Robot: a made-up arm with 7 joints.
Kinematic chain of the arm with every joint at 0, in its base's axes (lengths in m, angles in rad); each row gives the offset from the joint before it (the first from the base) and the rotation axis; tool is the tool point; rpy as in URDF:
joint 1: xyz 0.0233 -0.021 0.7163 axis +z
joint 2: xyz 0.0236 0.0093 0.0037 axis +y
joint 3: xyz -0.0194 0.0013 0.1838 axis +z
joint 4: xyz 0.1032 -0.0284 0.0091 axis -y
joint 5: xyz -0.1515 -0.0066 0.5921 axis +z
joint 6: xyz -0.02 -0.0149 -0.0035 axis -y
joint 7: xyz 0.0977 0 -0.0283 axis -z
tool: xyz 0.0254 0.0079 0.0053 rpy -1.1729 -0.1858 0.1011
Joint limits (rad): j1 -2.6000..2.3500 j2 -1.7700..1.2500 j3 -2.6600..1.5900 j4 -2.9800..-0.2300 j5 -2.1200..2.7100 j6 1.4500..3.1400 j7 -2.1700..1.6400
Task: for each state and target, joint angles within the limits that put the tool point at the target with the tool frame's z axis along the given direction. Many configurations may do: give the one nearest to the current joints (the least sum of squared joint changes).
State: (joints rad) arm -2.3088 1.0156 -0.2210 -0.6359 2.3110 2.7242 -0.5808
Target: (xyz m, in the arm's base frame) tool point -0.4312 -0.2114 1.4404 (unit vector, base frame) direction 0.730 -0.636 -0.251
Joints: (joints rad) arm -2.2672 0.5991 -1.0061 -0.3567 1.6139 3.0567 -0.7004
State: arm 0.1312 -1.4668 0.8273 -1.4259 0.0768 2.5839 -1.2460
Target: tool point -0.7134 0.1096 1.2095 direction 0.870 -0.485 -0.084
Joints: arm 0.4089 -1.3164 0.9268 -0.9414 -0.1301 2.2771 -1.9749
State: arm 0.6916 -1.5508 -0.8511 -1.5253 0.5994 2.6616 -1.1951
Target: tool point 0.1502 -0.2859 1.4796 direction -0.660 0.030 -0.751
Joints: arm 0.8857 -1.5378 -0.2642 -1.8810 0.7507 2.1379 -1.0778
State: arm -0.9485 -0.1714 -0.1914 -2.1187 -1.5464 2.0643 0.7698
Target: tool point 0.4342 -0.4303 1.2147 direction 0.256 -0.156 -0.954
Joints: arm -0.9402 -0.8627 0.0440 -2.1852 -1.9793 2.2496 0.5746
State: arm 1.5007 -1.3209 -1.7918 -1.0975 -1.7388 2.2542 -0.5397
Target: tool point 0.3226 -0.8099 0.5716 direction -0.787 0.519 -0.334
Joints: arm 1.4748 -1.2884 -2.4030 -0.7993 -2.1200 2.7510 -0.8709
